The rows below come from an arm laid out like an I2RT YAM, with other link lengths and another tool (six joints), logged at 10 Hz.
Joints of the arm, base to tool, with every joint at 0 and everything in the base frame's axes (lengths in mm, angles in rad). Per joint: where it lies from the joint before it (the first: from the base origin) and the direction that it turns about. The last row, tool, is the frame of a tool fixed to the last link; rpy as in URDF.
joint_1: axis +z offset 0 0 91.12
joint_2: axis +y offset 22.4 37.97 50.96
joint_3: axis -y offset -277.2 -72.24 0
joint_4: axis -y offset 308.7 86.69 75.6
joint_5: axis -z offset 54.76 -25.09 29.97
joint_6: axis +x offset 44.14 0 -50.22
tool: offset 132 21 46 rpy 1.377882 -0.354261 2.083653
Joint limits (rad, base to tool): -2.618..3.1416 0..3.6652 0..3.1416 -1.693..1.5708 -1.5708..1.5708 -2.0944..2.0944
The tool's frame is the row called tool.
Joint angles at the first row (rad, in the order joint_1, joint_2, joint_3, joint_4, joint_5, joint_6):
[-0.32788, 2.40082, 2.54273, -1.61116, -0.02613, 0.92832]
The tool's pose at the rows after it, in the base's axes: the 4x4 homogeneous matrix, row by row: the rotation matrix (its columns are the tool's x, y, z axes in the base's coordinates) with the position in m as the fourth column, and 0 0 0 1 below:
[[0.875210 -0.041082 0.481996 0.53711], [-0.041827 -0.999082 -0.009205 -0.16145], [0.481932 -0.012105 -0.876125 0.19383], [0 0 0 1]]
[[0.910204 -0.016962 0.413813 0.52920], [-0.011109 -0.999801 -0.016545 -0.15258], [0.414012 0.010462 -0.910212 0.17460], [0 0 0 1]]
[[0.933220 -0.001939 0.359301 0.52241], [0.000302 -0.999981 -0.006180 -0.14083], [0.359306 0.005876 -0.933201 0.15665], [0 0 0 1]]
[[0.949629 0.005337 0.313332 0.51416], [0.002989 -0.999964 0.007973 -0.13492], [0.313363 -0.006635 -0.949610 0.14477], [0 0 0 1]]
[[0.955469 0.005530 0.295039 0.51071], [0.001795 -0.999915 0.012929 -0.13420], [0.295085 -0.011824 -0.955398 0.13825], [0 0 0 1]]
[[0.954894 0.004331 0.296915 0.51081], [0.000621 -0.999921 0.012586 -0.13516], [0.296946 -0.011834 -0.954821 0.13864], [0 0 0 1]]
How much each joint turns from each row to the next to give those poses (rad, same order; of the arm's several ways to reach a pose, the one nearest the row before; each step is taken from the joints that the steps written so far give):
[0.02289, 0.01034, -0.05981, -0.01072, 0.00801, -0.02250]
[0.02441, 0.00108, -0.05964, -0.00681, 0.04158, 0.00075]
[0.02136, 0.00003, -0.05756, -0.00115, 0.01030, 0.00763]
[0.00686, -0.00002, -0.03895, -0.01144, 0.00038, -0.00038]
[-0.00037, 0.00037, -0.02097, 0.00151, 0.00000, -0.00076]
[-0.00190, -0.00035, 0.00081, 0.00075, -0.00038, -0.00076]

